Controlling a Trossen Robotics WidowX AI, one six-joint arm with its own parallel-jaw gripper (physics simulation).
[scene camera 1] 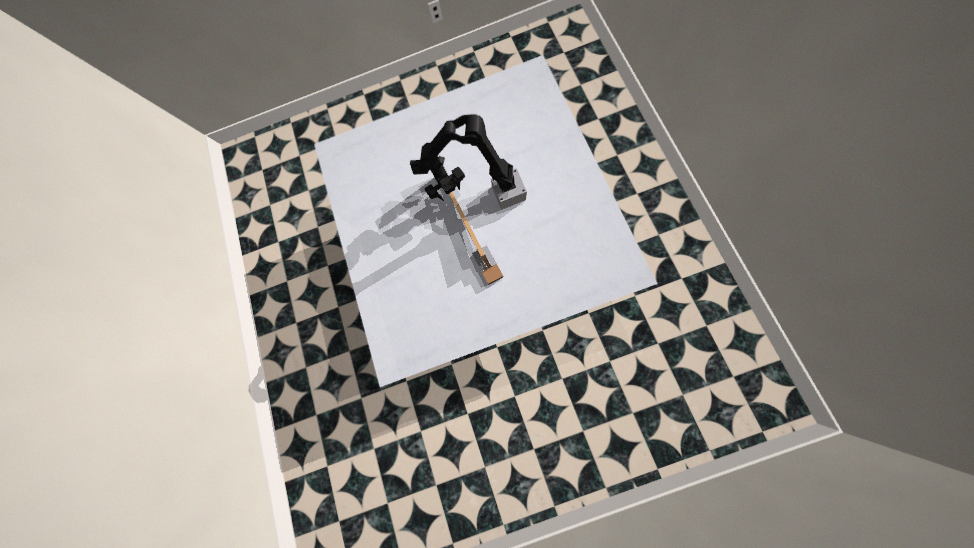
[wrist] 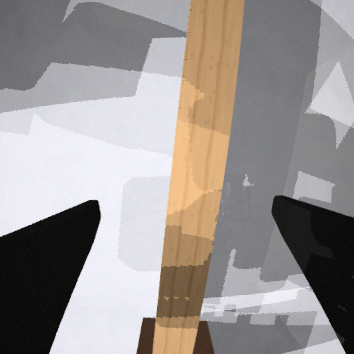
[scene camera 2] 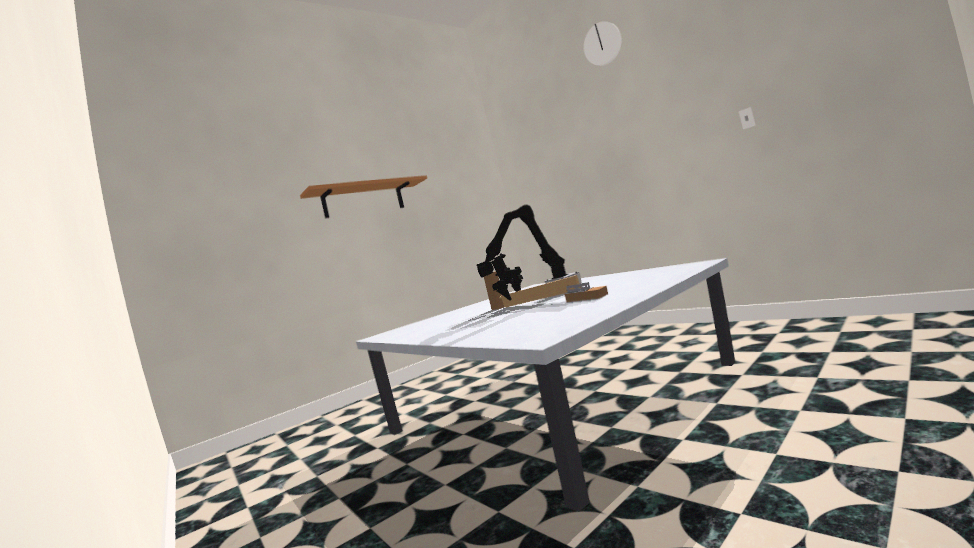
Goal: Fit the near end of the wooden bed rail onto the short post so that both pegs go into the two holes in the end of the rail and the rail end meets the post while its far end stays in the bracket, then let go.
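Places are measured from the arm's base along level axes (x ahead, y left, z up), in millimetres.
Pixels of known places: gripper, fingertip midpoint: (scene camera 1: 451, 195) (wrist: 187, 206) (scene camera 2: 516, 298); arm's base, origin of the base link: (scene camera 1: 506, 184) (scene camera 2: 560, 276).
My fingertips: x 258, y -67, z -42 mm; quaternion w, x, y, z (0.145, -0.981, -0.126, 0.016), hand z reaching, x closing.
Ahead of a thing's pixels: the offset from my fingertips to its top centre. "spot": to the spot under its first point. Level surfaces: height alone.
The wooden bed rail {dz +62, dx -18, dy +136 mm} (scene camera 1: 468, 225) (scene camera 2: 542, 291) (wrist: 200, 175) is a long, light brown board on edge. Its far end is in the grey bracket {spot: dz +14, dx -45, dy +357 mm} (scene camera 1: 484, 261) (scene camera 2: 578, 286), which is fixed to an orange-brown block {dz -3, dx -50, dy +379 mm} (scene camera 1: 493, 274) (scene camera 2: 588, 293). The short post {spot: dz +43, dx +45, dy -117 mm} (scene camera 2: 491, 293) (wrist: 147, 337) stands upright at the rail's near end; in the wrist view it shows dark brown on both sides of the rail at the bottom edge. My gripper (scene camera 1: 446, 186) (scene camera 2: 510, 290) (wrist: 187, 206) is open, its fingers on either side of the rail near that end, with gaps. The pegs, the holes and the joint are hidden.
The white table {dz -38 mm} (scene camera 1: 578, 224) (scene camera 2: 469, 340) carries everything. The arm's grey base (scene camera 1: 512, 194) stands beside the rail, to its right in scene camera 1's view. A brown wall shelf (scene camera 2: 364, 186) hangs on the wall behind.
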